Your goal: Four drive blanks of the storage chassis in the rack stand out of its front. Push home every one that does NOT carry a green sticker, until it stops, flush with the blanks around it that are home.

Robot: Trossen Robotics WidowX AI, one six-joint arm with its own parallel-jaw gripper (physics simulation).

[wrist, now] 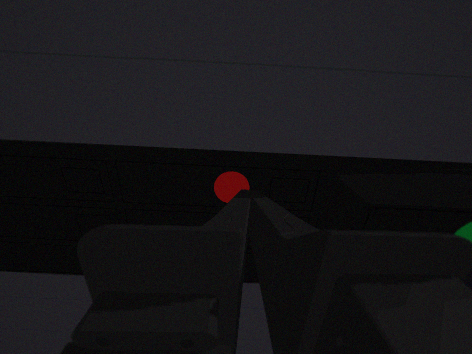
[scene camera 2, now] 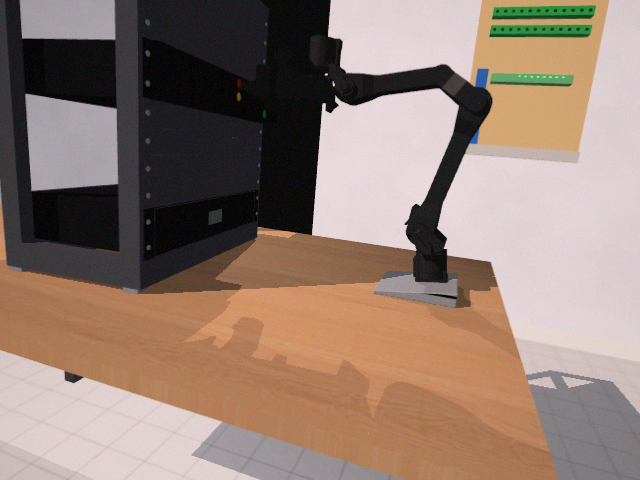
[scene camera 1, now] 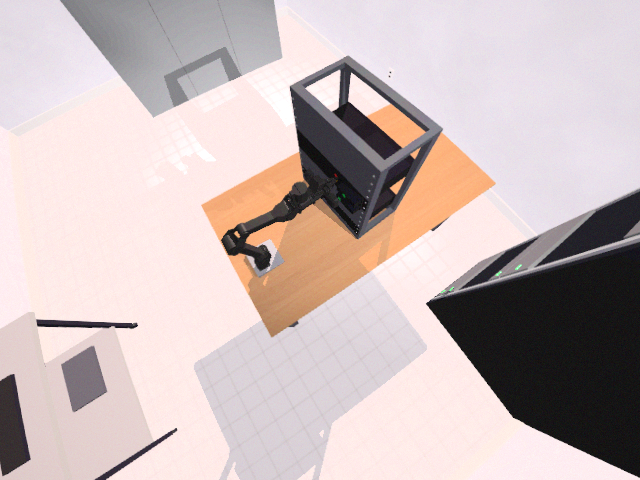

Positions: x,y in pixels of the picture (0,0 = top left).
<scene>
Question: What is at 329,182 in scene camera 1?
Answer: The gripper.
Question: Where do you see a rack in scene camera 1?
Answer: At 370,162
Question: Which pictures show the rack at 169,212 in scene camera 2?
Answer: The wrist view, scene camera 2 and scene camera 1: all of them.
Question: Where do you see a rack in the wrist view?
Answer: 372,99
</scene>
